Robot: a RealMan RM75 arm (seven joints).
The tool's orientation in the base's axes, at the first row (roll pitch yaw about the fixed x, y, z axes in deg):
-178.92, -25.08, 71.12
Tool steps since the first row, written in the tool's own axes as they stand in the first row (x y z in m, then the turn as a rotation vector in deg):
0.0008, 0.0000, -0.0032, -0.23, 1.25, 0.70
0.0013, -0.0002, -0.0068, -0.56, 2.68, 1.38
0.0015, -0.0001, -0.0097, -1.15, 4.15, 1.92
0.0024, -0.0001, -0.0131, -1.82, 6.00, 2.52
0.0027, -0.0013, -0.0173, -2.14, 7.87, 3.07
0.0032, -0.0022, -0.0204, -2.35, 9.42, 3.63
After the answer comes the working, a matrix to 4 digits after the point.
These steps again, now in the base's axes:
-0.0001, -0.0006, 0.0032, 1.20, -0.31, -0.75
-0.0006, -0.0016, 0.0067, 2.54, -0.76, -1.53
-0.0008, -0.0026, 0.0094, 3.83, -1.52, -2.30
-0.0010, -0.0032, 0.0129, 5.46, -2.43, -3.16
-0.0025, -0.0043, 0.0168, 7.20, -3.07, -3.82
-0.0036, -0.0049, 0.0199, 8.68, -3.51, -4.44

The tool's axes in the first row as the columns of a matrix, in the base's axes (rounded; the answer above uses it unrounded):
0.2931, 0.9486, 0.1193
0.8570, -0.3160, 0.4071
0.4239, -0.0171, -0.9056

